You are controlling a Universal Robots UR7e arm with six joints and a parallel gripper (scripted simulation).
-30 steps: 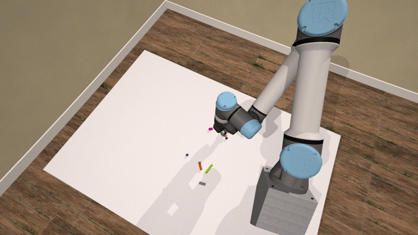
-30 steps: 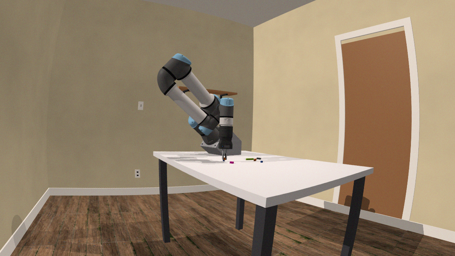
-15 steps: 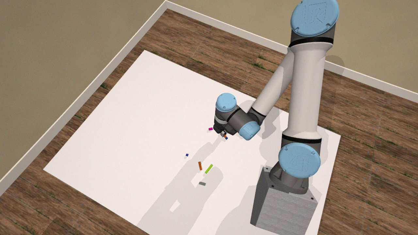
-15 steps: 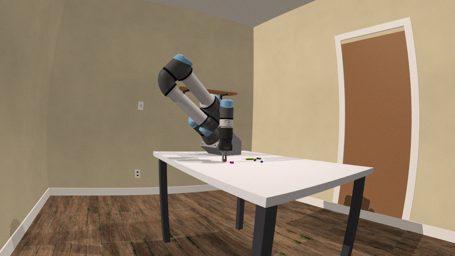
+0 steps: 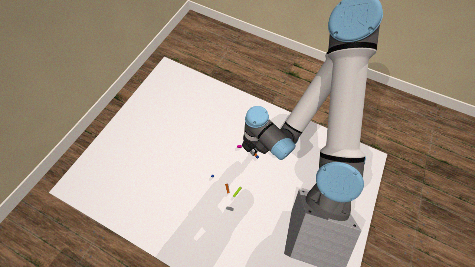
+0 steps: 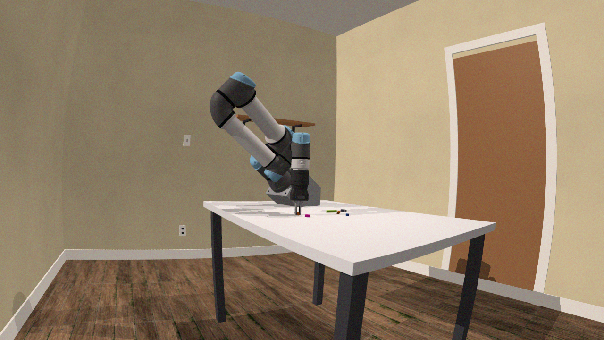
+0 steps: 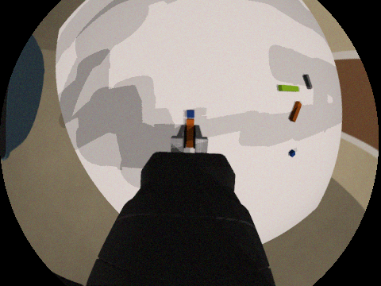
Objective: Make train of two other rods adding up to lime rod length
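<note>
My hand is 70 mm short of the magenta rod and 10 mm above it. From my hand the other things lie so: lime rod: 190 mm to the left, 10 mm below; then grey rod: 270 mm to the left, 10 mm below.
</note>
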